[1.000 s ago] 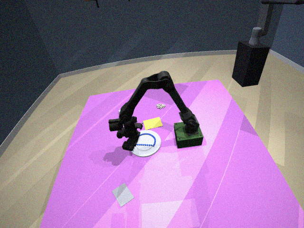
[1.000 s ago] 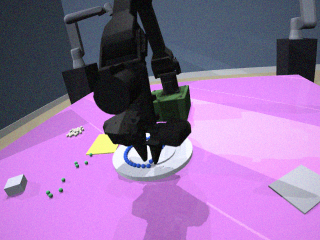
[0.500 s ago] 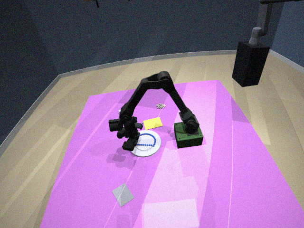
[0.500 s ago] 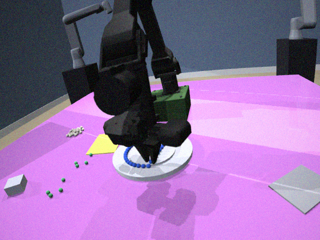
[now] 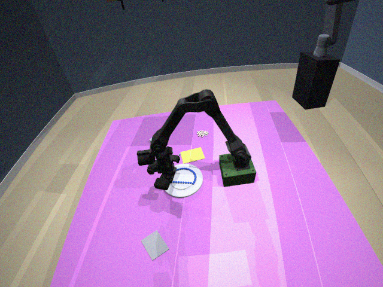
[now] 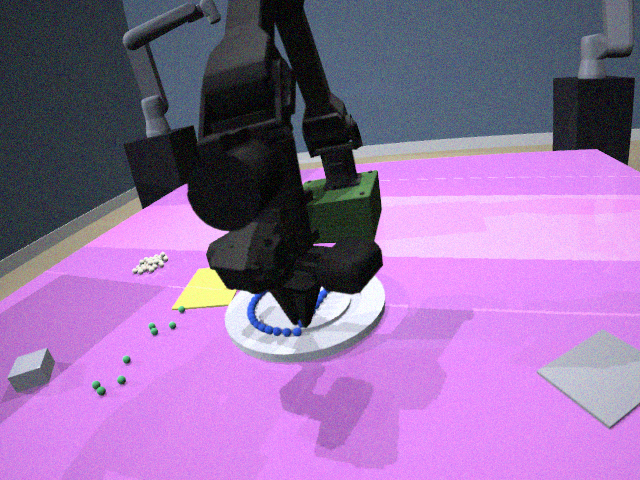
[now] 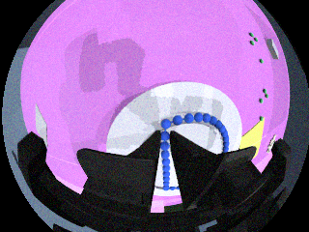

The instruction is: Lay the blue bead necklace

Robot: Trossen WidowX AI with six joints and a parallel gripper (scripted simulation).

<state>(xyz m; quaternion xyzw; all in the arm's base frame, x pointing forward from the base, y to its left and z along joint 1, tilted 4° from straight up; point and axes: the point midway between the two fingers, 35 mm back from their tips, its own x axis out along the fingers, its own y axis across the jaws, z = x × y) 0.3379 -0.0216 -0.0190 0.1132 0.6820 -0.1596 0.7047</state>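
The round white bead board lies 50 mm behind my gripper tip, 10 mm to the right of it and 10 mm below it. From my gripper tip the other things lie so: yellow sheet: 120 mm behind, 170 mm to the right, 10 mm below; grey tile: 90 mm ahead, 300 mm to the left, 10 mm below; cube: 90 mm ahead, 340 mm to the right.
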